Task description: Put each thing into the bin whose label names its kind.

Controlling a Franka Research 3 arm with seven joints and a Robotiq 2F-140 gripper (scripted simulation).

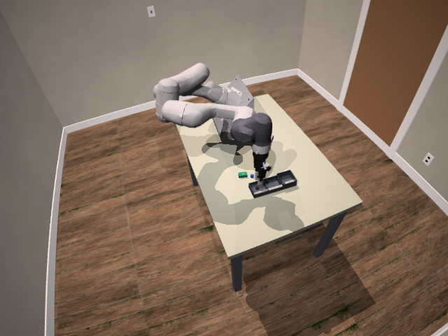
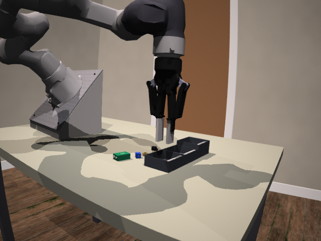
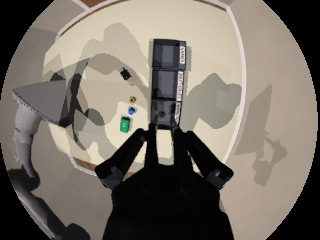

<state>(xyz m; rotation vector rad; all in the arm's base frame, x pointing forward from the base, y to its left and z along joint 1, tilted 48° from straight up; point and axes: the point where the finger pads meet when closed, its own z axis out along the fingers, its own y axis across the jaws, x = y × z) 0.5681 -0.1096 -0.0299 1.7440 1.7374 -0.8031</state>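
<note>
The tan ring is 10 cm below my hand, 10 cm behind it and 3 cm to the left of it. Also, from my hand: green block: 13 cm behind, 9 cm below, 6 cm to the right; then small blue cube: 10 cm behind, 9 cm below; then joined bins: 8 cm to the left, 8 cm below.
</note>
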